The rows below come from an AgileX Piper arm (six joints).
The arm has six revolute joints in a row. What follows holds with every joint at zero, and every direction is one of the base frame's.
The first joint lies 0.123 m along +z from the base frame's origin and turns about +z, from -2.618 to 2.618 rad.
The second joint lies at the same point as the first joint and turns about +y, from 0 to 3.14 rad.
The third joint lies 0.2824 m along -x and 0.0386 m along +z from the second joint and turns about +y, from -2.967 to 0 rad.
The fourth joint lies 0.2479 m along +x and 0.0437 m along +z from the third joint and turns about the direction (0.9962, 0, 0.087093), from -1.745 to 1.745 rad.
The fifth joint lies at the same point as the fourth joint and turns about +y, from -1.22 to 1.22 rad.
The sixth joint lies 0.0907 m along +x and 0.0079 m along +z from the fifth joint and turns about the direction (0.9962, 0, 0.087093), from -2.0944 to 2.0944 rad.
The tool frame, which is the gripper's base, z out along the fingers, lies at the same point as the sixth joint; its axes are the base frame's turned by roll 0, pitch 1.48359 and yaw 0 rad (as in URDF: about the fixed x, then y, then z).
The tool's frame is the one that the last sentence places.
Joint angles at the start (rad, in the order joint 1, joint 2, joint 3, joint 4, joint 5, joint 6):
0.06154, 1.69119, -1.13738, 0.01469, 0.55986, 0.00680
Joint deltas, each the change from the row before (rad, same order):
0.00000, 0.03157, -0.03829, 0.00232, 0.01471, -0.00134
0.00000, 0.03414, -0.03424, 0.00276, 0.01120, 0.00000
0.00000, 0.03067, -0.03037, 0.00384, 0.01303, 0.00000
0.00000, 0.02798, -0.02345, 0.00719, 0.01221, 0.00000
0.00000, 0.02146, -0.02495, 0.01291, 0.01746, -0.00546
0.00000, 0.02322, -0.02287, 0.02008, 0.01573, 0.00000
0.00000, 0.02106, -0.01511, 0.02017, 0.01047, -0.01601
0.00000, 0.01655, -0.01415, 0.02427, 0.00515, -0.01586
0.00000, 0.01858, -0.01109, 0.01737, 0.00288, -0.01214
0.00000, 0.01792, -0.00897, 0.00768, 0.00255, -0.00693
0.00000, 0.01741, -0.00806, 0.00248, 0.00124, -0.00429
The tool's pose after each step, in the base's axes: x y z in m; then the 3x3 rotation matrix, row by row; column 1 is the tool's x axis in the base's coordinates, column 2 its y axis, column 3 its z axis. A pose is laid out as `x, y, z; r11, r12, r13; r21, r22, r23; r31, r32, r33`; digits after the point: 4 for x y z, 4 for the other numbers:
0.3611, 0.0231, 0.2264; -0.8591, -0.0493, 0.5095; -0.0332, 0.9986, 0.0407; -0.5108, 0.0180, -0.8595
0.3695, 0.0238, 0.2230; -0.8648, -0.0480, 0.4998; -0.0313, 0.9986, 0.0417; -0.5012, 0.0205, -0.8651
0.3767, 0.0244, 0.2194; -0.8715, -0.0463, 0.4882; -0.0287, 0.9986, 0.0434; -0.4895, 0.0238, -0.8717
0.3823, 0.0252, 0.2148; -0.8798, -0.0429, 0.4733; -0.0235, 0.9986, 0.0469; -0.4747, 0.0301, -0.8796
0.3871, 0.0262, 0.2127; -0.8866, -0.0420, 0.4606; -0.0192, 0.9983, 0.0541; -0.4622, 0.0391, -0.8859
0.3918, 0.0276, 0.2093; -0.8945, -0.0330, 0.4459; -0.0040, 0.9978, 0.0658; -0.4471, 0.0571, -0.8927
0.3953, 0.0290, 0.2048; -0.9016, -0.0380, 0.4308; -0.0049, 0.9970, 0.0777; -0.4324, 0.0680, -0.8991
0.3987, 0.0306, 0.2020; -0.9049, -0.0412, 0.4237; -0.0020, 0.9957, 0.0924; -0.4257, 0.0828, -0.9011
0.4018, 0.0318, 0.1976; -0.9091, -0.0436, 0.4143; -0.0009, 0.9947, 0.1027; -0.4166, 0.0930, -0.9043
0.4045, 0.0324, 0.1927; -0.9137, -0.0456, 0.4038; -0.0022, 0.9942, 0.1071; -0.4064, 0.0969, -0.9085
0.4070, 0.0327, 0.1877; -0.9178, -0.0474, 0.3942; -0.0049, 0.9941, 0.1081; -0.3970, 0.0973, -0.9126

